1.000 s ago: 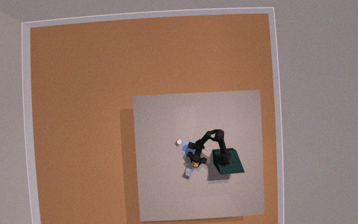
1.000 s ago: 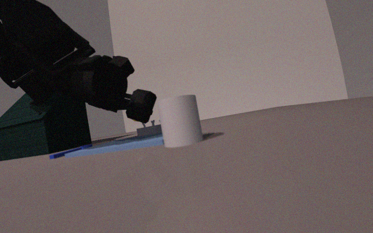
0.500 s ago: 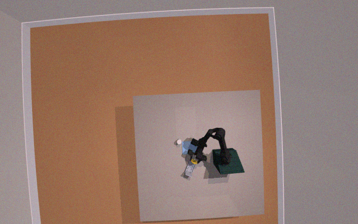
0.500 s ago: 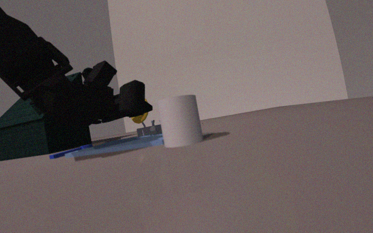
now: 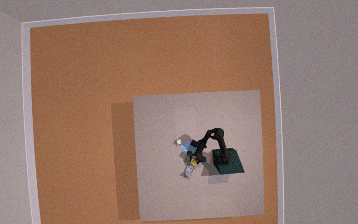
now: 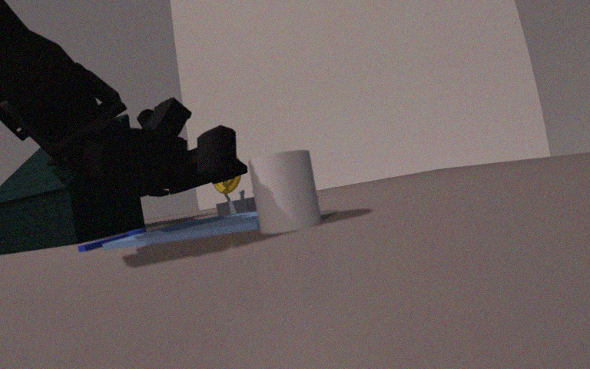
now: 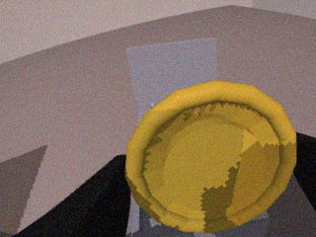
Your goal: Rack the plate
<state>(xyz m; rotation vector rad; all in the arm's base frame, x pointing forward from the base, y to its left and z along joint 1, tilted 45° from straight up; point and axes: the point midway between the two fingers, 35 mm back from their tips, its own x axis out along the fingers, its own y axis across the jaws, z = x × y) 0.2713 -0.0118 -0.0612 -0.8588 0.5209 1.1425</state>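
Now: gripper tip 5 cm to the right of the grey dish rack, 4 cm above it and 1 cm short of it. Also, from my gripper tip: yellow plate (1 cm to the right); white cylinder (20 cm to the right, 14 cm ahead, 4 cm below); light blue mat (14 cm to the right, 6 cm below, 3 cm ahead).
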